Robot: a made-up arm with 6 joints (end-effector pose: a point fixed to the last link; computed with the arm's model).
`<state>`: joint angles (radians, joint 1 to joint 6).
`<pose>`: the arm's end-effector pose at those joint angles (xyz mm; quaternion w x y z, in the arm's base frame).
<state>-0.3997 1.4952 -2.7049 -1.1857 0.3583 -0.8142</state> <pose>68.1 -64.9 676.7 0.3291 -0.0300 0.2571 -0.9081</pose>
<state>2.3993 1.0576 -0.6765 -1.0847 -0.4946 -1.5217</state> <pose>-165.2 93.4 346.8 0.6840 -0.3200 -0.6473 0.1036</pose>
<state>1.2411 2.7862 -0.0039 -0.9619 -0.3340 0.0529</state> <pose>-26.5 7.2 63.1 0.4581 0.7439 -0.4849 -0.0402</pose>
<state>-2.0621 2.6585 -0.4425 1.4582 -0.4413 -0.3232</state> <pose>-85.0 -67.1 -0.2 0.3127 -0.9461 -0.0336 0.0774</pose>
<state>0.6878 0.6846 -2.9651 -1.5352 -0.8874 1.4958</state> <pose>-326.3 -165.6 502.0 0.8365 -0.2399 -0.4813 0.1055</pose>
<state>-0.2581 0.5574 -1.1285 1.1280 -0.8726 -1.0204</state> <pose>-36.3 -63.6 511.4 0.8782 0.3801 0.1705 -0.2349</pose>
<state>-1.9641 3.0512 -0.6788 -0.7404 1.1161 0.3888</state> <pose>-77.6 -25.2 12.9 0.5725 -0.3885 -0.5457 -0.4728</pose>
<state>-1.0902 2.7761 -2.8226 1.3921 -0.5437 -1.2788</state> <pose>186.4 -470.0 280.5 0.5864 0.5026 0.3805 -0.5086</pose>
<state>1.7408 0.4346 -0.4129 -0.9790 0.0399 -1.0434</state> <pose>-10.3 80.6 327.3 0.7134 -0.6621 -0.2000 -0.1126</pose>
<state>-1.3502 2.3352 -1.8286 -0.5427 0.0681 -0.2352</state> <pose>96.3 -446.0 206.9 0.2393 0.2503 0.8168 -0.4615</pose>
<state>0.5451 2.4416 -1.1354 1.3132 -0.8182 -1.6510</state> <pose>316.1 107.3 66.3 0.2981 -0.3175 0.8294 -0.3498</pose>
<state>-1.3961 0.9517 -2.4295 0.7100 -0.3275 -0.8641</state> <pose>-47.5 146.1 660.5 0.7048 0.0162 -0.1600 -0.6909</pose>
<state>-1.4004 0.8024 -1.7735 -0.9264 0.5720 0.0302</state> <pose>-43.0 -11.7 586.9 0.3108 0.3128 0.3398 -0.8307</pose>
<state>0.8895 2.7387 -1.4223 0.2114 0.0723 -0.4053</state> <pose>212.0 264.0 -39.7 0.1244 -0.5120 0.8483 0.0530</pose>
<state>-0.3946 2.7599 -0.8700 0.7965 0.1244 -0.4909</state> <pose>166.6 -59.5 -57.6 0.1565 -0.3431 -0.9247 -0.0512</pose>
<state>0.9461 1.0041 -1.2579 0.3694 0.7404 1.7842</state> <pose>73.4 144.4 425.7 0.0635 -0.3740 -0.7302 -0.5683</pose>
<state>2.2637 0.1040 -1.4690 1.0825 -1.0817 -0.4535</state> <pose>231.4 -154.0 459.5 0.1347 0.4493 0.2008 0.8600</pose>
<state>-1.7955 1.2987 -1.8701 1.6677 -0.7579 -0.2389</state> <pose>-105.2 -146.5 570.1 0.7750 0.4273 -0.3485 -0.3087</pose>
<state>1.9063 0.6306 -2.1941 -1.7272 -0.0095 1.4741</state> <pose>69.6 -202.1 616.9 0.6770 0.0324 -0.0226 0.7349</pose>
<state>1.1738 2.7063 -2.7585 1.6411 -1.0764 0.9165</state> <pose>261.3 391.1 277.4 0.1396 0.6739 0.2086 0.6949</pose>
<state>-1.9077 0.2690 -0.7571 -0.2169 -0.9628 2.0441</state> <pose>40.9 62.3 473.9 0.9958 0.0503 0.0762 0.0075</pose>
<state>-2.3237 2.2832 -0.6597 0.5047 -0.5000 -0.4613</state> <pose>-188.6 -166.6 51.7 0.0113 -0.8944 -0.3625 0.2619</pose>
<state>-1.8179 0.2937 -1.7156 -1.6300 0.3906 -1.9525</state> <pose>16.5 224.7 544.7 0.8894 -0.1085 -0.1615 0.4136</pose>
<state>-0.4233 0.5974 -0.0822 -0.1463 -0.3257 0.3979</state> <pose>89.6 -35.1 253.2 0.6678 0.2340 0.7056 -0.0375</pose>
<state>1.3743 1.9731 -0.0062 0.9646 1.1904 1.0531</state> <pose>-72.6 35.4 171.4 0.3964 -0.3104 -0.7072 0.4964</pose>
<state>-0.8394 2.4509 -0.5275 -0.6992 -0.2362 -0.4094</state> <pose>121.6 -112.5 8.1 0.0386 -0.1237 0.9886 0.0770</pose>
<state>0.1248 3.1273 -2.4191 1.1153 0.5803 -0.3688</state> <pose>446.0 106.8 -30.1 0.1993 0.1664 0.9020 0.3448</pose>
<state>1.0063 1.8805 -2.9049 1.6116 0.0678 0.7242</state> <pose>110.2 187.1 647.1 0.1051 -0.1135 -0.1983 -0.9679</pose>
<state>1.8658 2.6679 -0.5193 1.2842 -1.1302 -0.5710</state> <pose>38.7 177.6 22.5 0.4625 -0.5711 0.6498 -0.1943</pose>
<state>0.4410 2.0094 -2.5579 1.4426 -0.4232 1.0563</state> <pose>327.9 108.8 549.8 0.1825 0.4529 0.0556 0.8709</pose>
